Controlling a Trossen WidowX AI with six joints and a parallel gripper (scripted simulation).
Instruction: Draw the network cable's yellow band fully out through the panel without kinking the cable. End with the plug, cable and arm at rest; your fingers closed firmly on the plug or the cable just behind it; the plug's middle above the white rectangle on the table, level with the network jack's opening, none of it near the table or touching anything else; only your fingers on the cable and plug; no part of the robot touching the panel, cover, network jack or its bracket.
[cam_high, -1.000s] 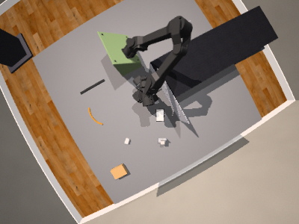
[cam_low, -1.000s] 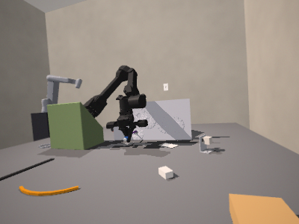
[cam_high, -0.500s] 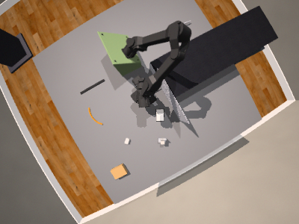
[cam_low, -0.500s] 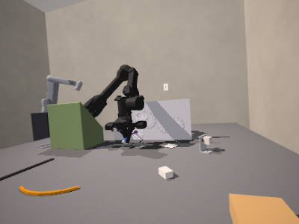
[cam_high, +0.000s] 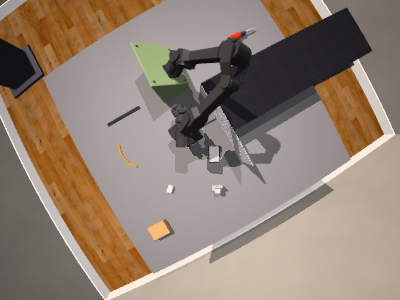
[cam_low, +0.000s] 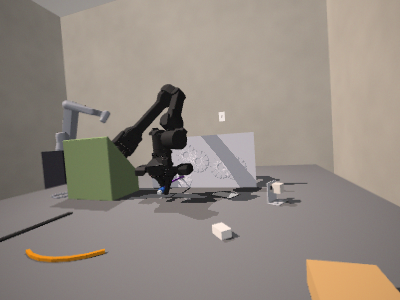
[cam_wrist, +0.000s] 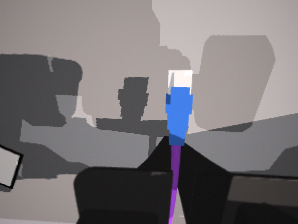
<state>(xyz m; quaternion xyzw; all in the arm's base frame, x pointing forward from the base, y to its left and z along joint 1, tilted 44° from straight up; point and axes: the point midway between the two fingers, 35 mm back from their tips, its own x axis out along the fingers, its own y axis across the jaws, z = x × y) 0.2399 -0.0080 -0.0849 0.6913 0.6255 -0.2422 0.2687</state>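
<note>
The white rectangle is 190 mm ahead of my hand, 40 mm below it and 30 mm to the left of it. The rest, counted from my hand: blue plug: 40 mm to the right, 10 mm below; black bar: 260 mm to the right, 240 mm behind, 40 mm below; small white block: 260 mm to the right, 220 mm ahead, 40 mm below.
</note>
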